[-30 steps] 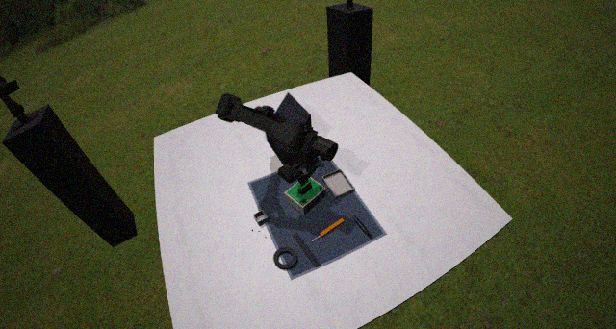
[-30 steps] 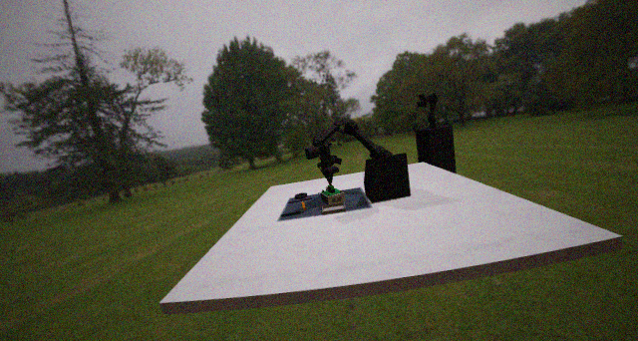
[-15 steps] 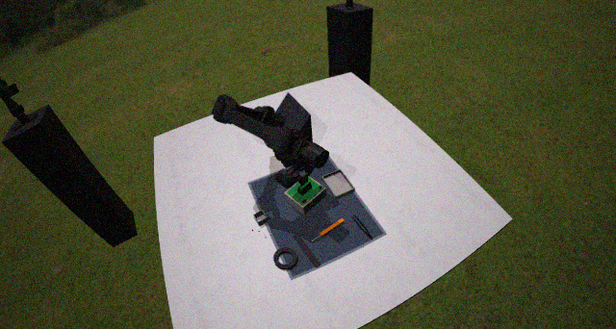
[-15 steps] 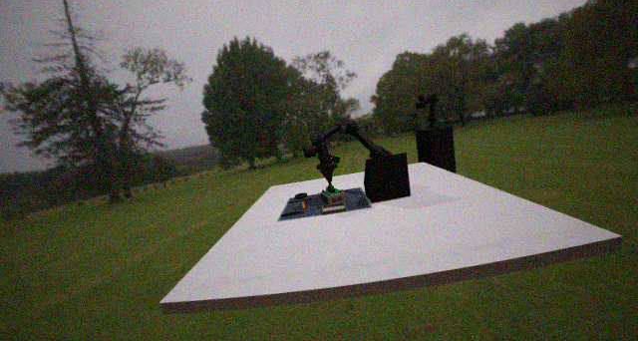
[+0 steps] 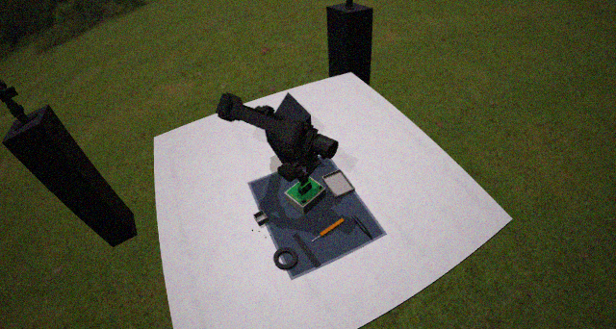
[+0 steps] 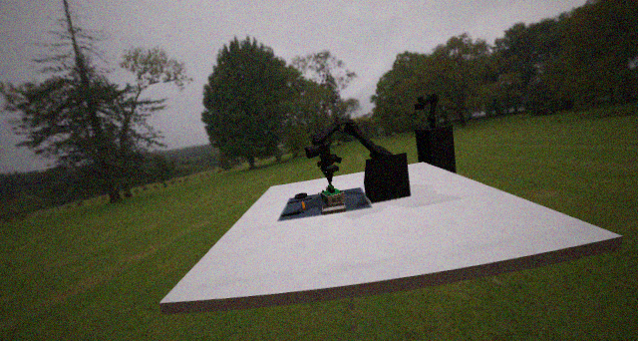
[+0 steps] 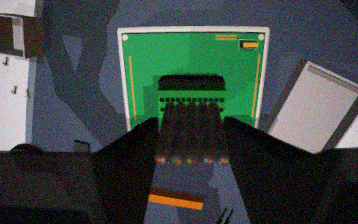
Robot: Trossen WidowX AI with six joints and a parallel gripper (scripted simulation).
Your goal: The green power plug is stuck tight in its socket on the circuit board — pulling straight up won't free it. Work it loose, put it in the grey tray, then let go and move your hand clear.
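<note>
Right now the green power plug is 30 mm below my gripper tip. Round my gripper tip: grey tray (20 mm ahead, 140 mm to the left, 120 mm below); dark bar (190 mm ahead, 120 mm to the right, 120 mm below); dark blue mat (50 mm ahead, 10 mm to the right, 120 mm below).
</note>
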